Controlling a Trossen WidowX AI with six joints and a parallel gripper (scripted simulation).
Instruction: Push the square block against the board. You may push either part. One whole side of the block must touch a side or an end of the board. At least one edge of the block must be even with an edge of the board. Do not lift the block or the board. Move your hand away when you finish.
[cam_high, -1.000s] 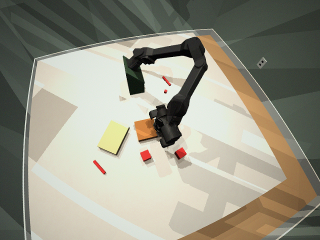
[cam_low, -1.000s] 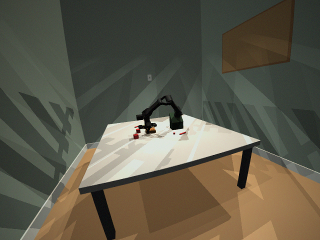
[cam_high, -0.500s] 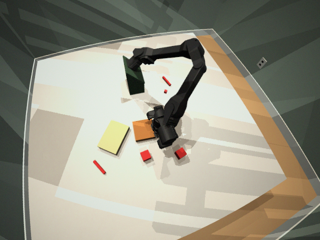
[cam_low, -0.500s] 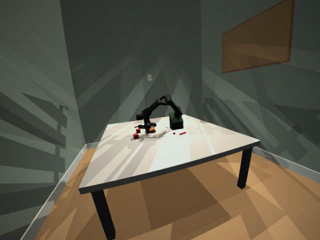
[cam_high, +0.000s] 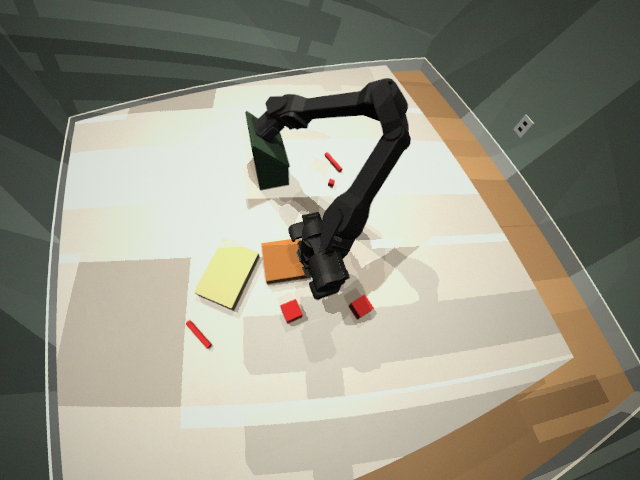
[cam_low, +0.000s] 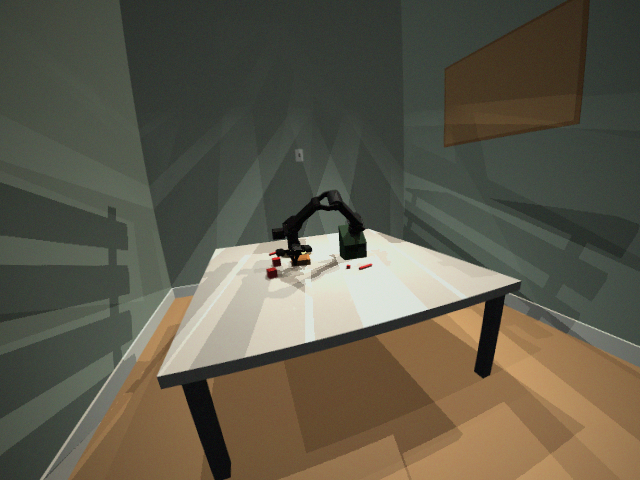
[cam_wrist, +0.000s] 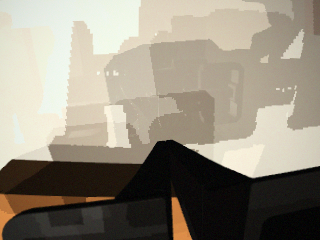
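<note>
Right now my gripper tip is 6 cm to the left of the orange square block, 4 cm past it and 1 cm below it. Also, from my gripper tip: small red bit 25 cm behind, 13 cm to the left; then pale yellow board 21 cm to the right, 4 cm behind, 1 cm above.
</note>
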